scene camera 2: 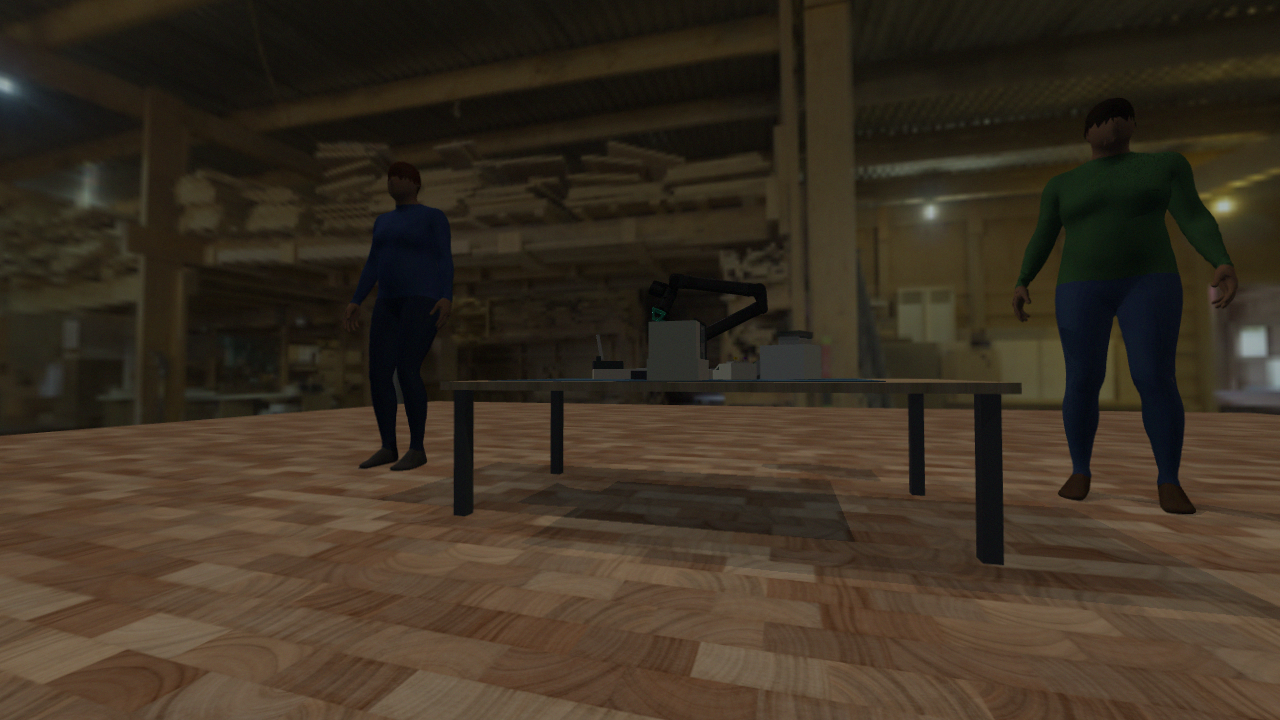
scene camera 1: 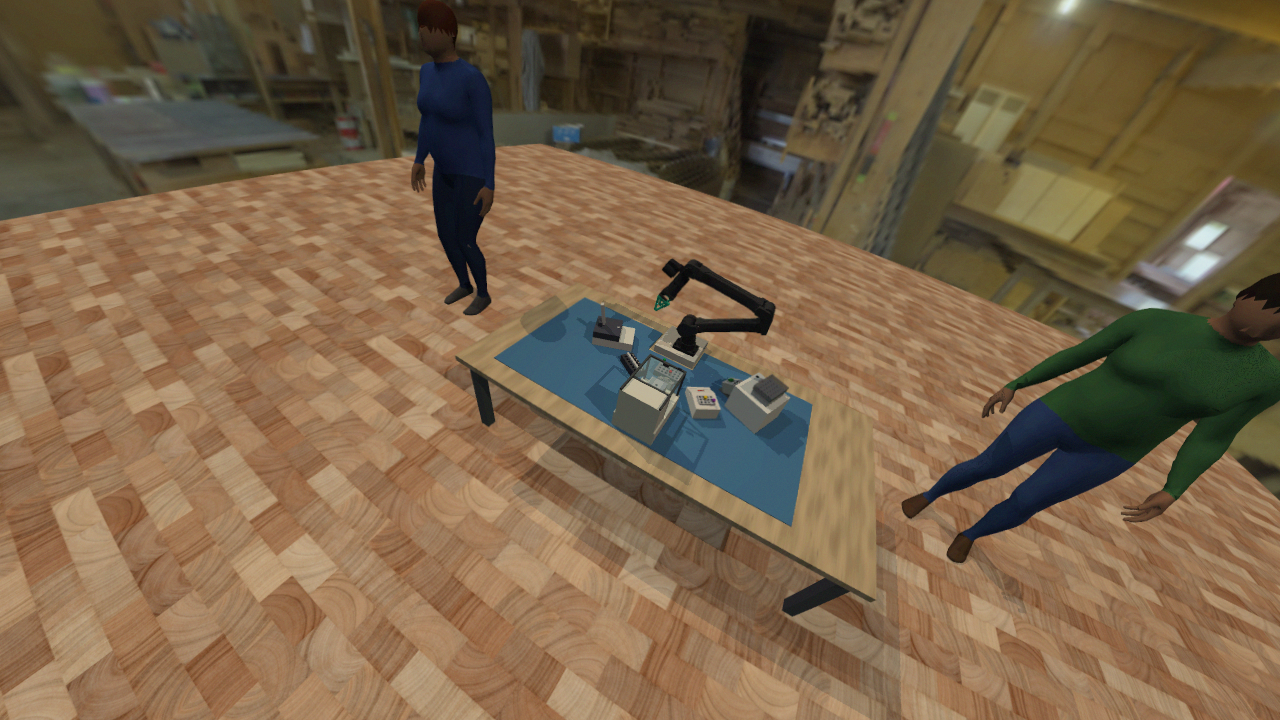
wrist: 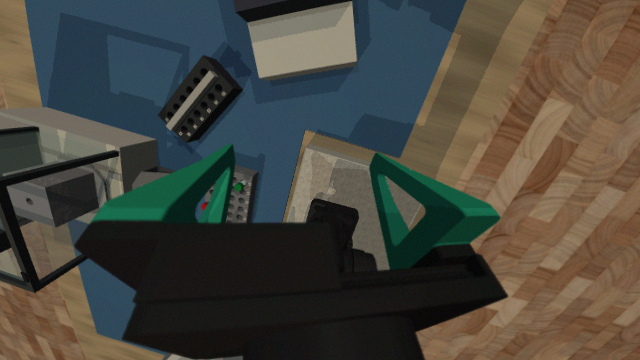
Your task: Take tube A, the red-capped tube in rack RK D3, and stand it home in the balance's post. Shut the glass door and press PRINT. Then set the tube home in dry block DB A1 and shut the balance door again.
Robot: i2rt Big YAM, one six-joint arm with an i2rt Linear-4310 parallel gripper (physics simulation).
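Frame: origin at the arm's base, x ahead, y left, z up, level; centimetres.
Seen in the pictures: gripper, fingertip midpoint: (scene camera 1: 657, 307) (wrist: 307, 156); arm's base, link origin: (scene camera 1: 685, 348).
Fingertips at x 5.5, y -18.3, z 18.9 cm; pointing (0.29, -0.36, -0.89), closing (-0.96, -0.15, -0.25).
Pixels of each thing's top centre, then the offset from my fingertips to it. "pt": a spot on its surface instead. Level surfaces: height alone.
- grey rack, top centre: (wrist: 226, 201) (scene camera 1: 669, 370) dx +14.3, dy +18.3, dz -19.8 cm
- red cap, top centre: (wrist: 204, 207) dx +17.2, dy +19.3, dz -17.4 cm
- green cap, top centre: (wrist: 237, 187) dx +11.5, dy +13.5, dz -17.4 cm
- balance, top centre: (scene camera 2: 681, 320) (scene camera 1: 660, 371) dx +38.5, dy +20.0, dz -0.6 cm
- black-framed glass chamber with a grey block, surface spot: (wrist: 75, 197) pt dx +31.6, dy +17.3, dz -8.7 cm
- black two-row holder, top centre: (wrist: 188, 102) (scene camera 2: 646, 367) (scene camera 1: 633, 360) dx +21.1, dy +1.8, dz -18.0 cm
- blue mat, surface height: dz -22.8 cm
- dark-and-cream device, surface spot: (wrist: 305, 45) pt dx +5.2, dy -9.7, dz -18.3 cm
- keypad unit, top centre: (scene camera 2: 733, 361) (scene camera 1: 704, 394) dx +23.2, dy +38.0, dz -15.8 cm
- white box, top centre: (scene camera 2: 780, 332) (scene camera 1: 760, 376) dx +10.5, dy +55.8, dz -3.8 cm
My gripper (scene camera 1: 661, 303) (scene camera 2: 657, 314) (wrist: 307, 156) is open and empty, high above the table near the arm's base. In the wrist view a grey rack (wrist: 253, 189) shows partly behind the left finger. It holds a red cap (wrist: 204, 206), seen through the finger's opening, and a green cap (wrist: 239, 186); the rack's labels are not readable. The balance (scene camera 1: 640, 404) (scene camera 2: 674, 349) (wrist: 139, 151) has a black-framed glass chamber with a grey block (wrist: 75, 197) inside. I cannot tell how its door stands, and PRINT is not readable. I cannot tell which device is the dry block.
A black two-row holder (scene camera 1: 631, 362) (wrist: 200, 99) lies on the blue mat (scene camera 1: 554, 358). A dark-and-cream device (scene camera 1: 614, 332) (wrist: 305, 45) stands beyond it. A keypad unit (scene camera 1: 703, 402) and a white box (scene camera 1: 756, 404) with a grey top stand on the balance's other side. Two people stand near the table.
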